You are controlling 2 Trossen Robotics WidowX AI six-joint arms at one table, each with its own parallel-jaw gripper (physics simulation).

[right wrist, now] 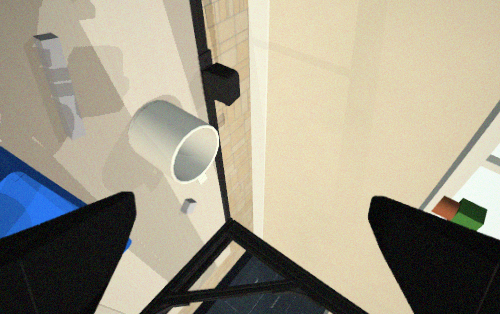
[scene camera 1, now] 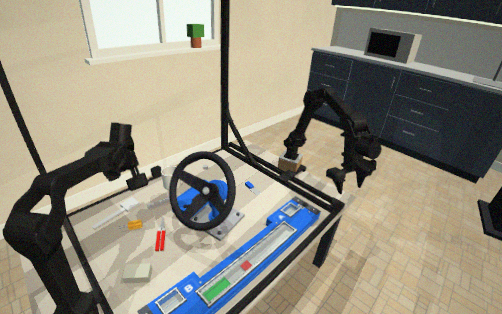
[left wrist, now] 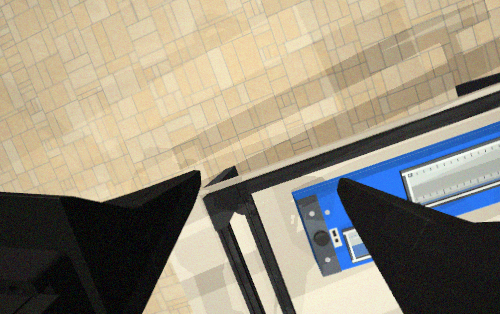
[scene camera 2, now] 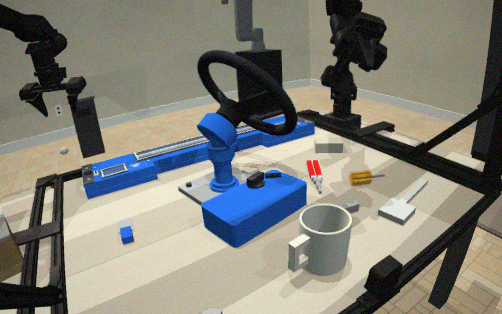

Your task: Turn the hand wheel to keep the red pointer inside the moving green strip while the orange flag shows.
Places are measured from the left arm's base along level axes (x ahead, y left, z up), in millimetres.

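Where they show: left gripper, fingertip midpoint: (scene camera 1: 349,190) (left wrist: 269,180) (scene camera 2: 61,114); right gripper, fingertip midpoint: (right wrist: 254,205) (scene camera 1: 137,162) (scene camera 2: 358,84); left arm's base, link origin: (scene camera 1: 291,155); right arm's base, link origin: (scene camera 2: 342,115).
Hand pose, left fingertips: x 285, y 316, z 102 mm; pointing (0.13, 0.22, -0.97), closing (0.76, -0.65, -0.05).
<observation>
Things, the pixels of their top centre, and the offset from my left fingertips. "spot": a spot on its surface instead.
- red pointer, surface spot: (scene camera 1: 246,265) spot: 368 mm ahead, 231 mm right, 143 mm down
- green strip, surface spot: (scene camera 1: 216,290) spot: 486 mm ahead, 268 mm right, 143 mm down
- A, surface spot: (scene camera 1: 291,209) spot: 50 mm ahead, 192 mm right, 143 mm down
- B, surface spot: (scene camera 1: 171,301) spot: 578 mm ahead, 358 mm right, 143 mm down
- grey mug, surface spot: (right wrist: 172,140) spot: 182 mm ahead, 739 mm right, 109 mm down
- Red pliers, top centre: (scene camera 2: 315,173) (scene camera 1: 161,231) 386 mm ahead, 584 mm right, 173 mm down
- orange screwdriver, top centre: (scene camera 2: 368,171) (scene camera 1: 129,222) 431 mm ahead, 702 mm right, 151 mm down
- pale block, top centre: (scene camera 2: 328,140) (scene camera 1: 136,270) 557 mm ahead, 523 mm right, 153 mm down
The black hand wheel (scene camera 1: 205,190) (scene camera 2: 245,107) stands tilted on its blue post. On the blue gauge bar (scene camera 1: 265,240) (scene camera 2: 175,156) (left wrist: 382,190), the red pointer (scene camera 1: 246,265) lies outside the green strip (scene camera 1: 216,290), apart from it on the A side. The small windows by A (scene camera 1: 291,209) and B (scene camera 1: 171,301) look pale; no orange flag shows. My left gripper (scene camera 1: 350,187) (scene camera 2: 61,113) (left wrist: 269,180) is open and empty, high beyond the bar's A end. My right gripper (scene camera 1: 129,156) (right wrist: 254,205) is open and empty, left of the wheel in scene camera 1; its fingers are unclear in scene camera 2.
A blue box (scene camera 2: 255,210) and a grey mug (scene camera 2: 326,245) (right wrist: 172,140) stand near the wheel. Red pliers (scene camera 1: 160,240) (scene camera 2: 314,172), an orange screwdriver (scene camera 1: 135,224) (scene camera 2: 360,178) and a pale block (scene camera 1: 137,272) (scene camera 2: 328,145) lie on the table. Black frame rails edge the table.
</observation>
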